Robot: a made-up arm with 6 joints. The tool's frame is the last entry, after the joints.
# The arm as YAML. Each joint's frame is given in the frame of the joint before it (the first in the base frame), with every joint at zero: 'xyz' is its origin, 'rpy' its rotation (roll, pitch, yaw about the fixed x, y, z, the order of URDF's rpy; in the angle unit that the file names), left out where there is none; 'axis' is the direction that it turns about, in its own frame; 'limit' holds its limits. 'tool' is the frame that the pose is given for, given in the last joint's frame.
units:
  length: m
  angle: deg
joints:
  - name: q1
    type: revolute
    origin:
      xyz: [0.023, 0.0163, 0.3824]
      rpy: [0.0, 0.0, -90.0]
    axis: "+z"
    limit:
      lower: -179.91
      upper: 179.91
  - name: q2
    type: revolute
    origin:
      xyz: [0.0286, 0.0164, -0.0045]
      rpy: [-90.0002, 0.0, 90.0]
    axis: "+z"
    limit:
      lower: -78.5
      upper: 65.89
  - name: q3
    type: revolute
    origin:
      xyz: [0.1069, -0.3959, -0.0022]
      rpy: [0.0, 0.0, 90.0]
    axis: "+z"
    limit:
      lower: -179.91
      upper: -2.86
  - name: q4
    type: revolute
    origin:
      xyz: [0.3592, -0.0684, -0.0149]
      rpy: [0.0, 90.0, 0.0]
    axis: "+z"
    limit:
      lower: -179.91
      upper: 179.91
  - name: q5
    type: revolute
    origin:
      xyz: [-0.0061, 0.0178, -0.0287]
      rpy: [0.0, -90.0, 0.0]
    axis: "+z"
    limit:
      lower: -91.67
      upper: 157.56
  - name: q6
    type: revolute
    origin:
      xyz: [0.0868, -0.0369, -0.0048]
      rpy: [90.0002, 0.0, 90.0]
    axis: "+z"
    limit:
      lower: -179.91
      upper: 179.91
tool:
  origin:
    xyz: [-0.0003, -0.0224, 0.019]
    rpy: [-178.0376, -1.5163, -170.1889]
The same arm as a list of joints. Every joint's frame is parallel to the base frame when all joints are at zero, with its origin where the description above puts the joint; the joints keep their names.
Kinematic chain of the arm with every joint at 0, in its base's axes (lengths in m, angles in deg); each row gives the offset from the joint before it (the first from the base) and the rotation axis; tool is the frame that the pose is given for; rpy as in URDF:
q1: xyz 0.0230 0.0163 0.3824 axis +z
q2: xyz 0.0164 -0.0286 -0.0045 axis +y
q3: xyz 0.1069 -0.0022 0.3959 axis +y
q4: xyz 0.0684 -0.0149 -0.3592 axis -z
q5: xyz -0.0178 0.0061 0.0287 axis +y
q6: xyz 0.0369 -0.0048 -0.0868 axis -z
tool: xyz 0.0003 -0.0224 -0.0190 rpy 1.96 1.52 -9.81
Joint limits (deg, base to tool): -179.91..179.91 -78.50..65.89 -179.91..-2.86 -179.91..179.91 -91.67..157.56 -179.91..179.91

